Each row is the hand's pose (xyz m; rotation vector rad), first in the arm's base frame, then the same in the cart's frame.
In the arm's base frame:
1: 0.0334 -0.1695 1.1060 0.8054 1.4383 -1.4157
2: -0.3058 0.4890 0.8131 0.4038 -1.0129 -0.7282
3: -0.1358 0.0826 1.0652 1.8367 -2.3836 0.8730
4: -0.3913 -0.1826 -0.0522 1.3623 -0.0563 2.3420
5: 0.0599 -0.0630 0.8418 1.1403 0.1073 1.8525
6: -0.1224 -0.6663 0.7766 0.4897 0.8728 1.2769
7: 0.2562 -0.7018 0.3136 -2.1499 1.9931 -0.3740
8: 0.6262 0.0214 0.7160 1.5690 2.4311 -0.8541
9: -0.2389 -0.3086 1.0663 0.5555 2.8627 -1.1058
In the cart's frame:
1: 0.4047 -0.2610 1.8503 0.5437 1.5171 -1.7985
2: 0.0303 0.3822 1.5662 0.0684 -0.7647 -0.7611
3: 0.2492 0.0013 1.8205 1.6323 -2.0945 0.6669
4: -0.3947 -0.3988 0.9208 1.6117 0.1770 1.9490
5: 0.3452 -0.2009 1.5770 1.3061 0.3963 1.5114
6: 0.1113 -0.7787 1.6908 0.6160 1.2243 1.0268
7: 0.3028 -0.9336 1.1446 2.0941 -2.0731 0.1848
8: 0.8372 -0.2102 1.2584 -1.5099 -2.2839 1.3432
9: 0.1267 -0.3685 1.9294 -0.4548 -2.4761 1.3202

